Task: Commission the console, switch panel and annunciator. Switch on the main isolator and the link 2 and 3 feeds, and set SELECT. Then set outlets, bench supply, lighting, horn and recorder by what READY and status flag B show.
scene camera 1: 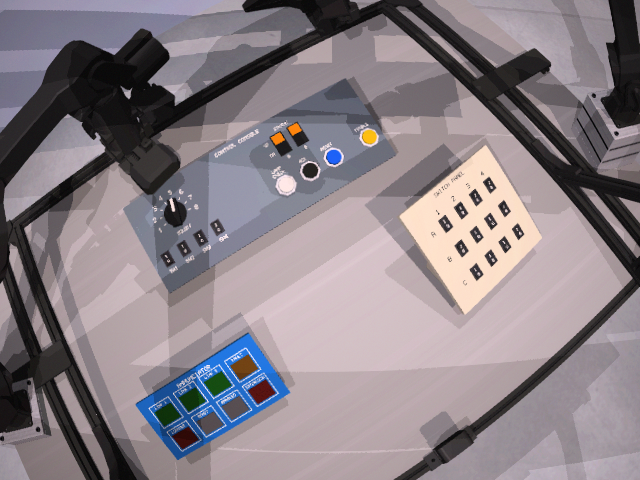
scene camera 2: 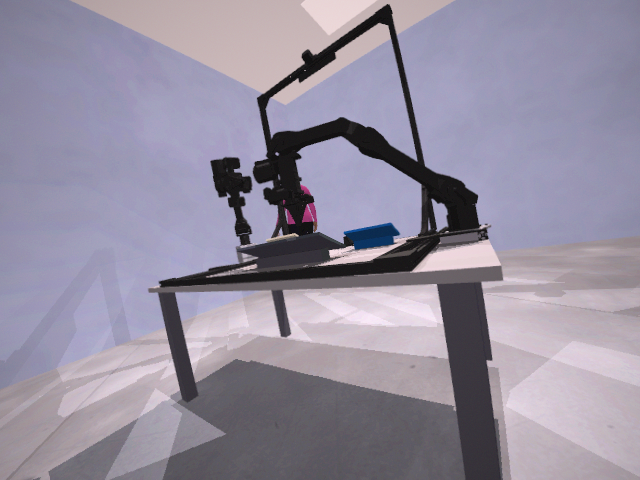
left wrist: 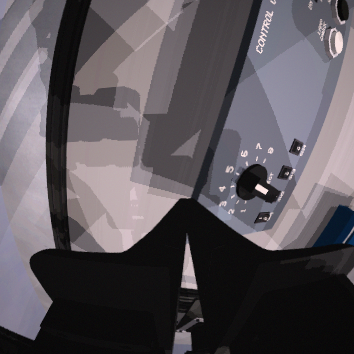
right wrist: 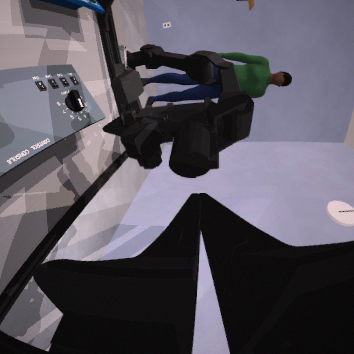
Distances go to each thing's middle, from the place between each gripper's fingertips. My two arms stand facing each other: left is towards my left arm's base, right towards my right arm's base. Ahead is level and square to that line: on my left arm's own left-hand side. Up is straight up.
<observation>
I see the SELECT knob [left wrist: 252,182] 6 cm behind my left hand, 2 cm to the right of it and 4 cm below it.
I see the SELECT knob 9 cm behind my right hand, 19 cm to the left of it and 25 cm below it.
</observation>
